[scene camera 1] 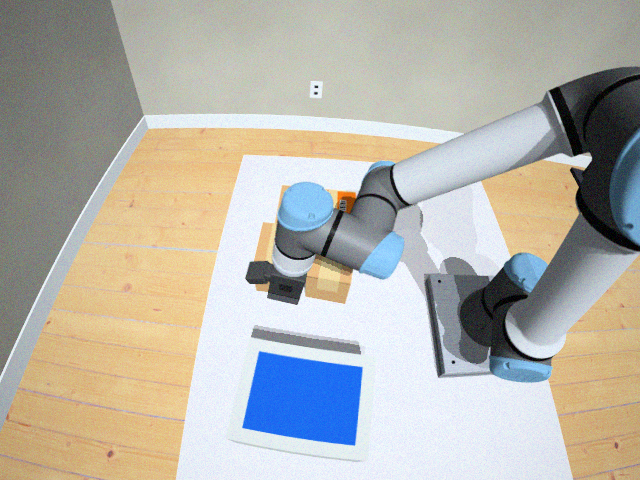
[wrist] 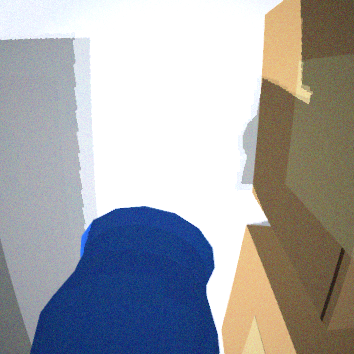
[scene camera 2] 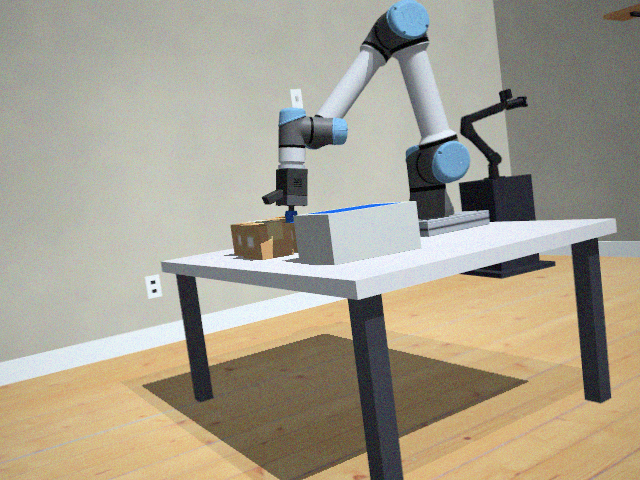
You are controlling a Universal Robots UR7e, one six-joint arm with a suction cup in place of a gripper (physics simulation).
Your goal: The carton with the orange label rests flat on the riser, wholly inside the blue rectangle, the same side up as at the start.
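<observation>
The orange label shows on a carton at the back of a group of cartons, mostly hidden under my arm. My suction cup hangs at the front left of the group, far from that label, at about carton-top height. The tool head hides it from above. In the wrist view its tip shows over bare white table, between the riser and the cartons. I see no carton under or on it. The riser carries the blue rectangle, which is bare.
A plain carton and another stand at the front of the group, close beside the cup; they also show in scene camera 2. The arm's base plate is at the right. A black stand is behind the table.
</observation>
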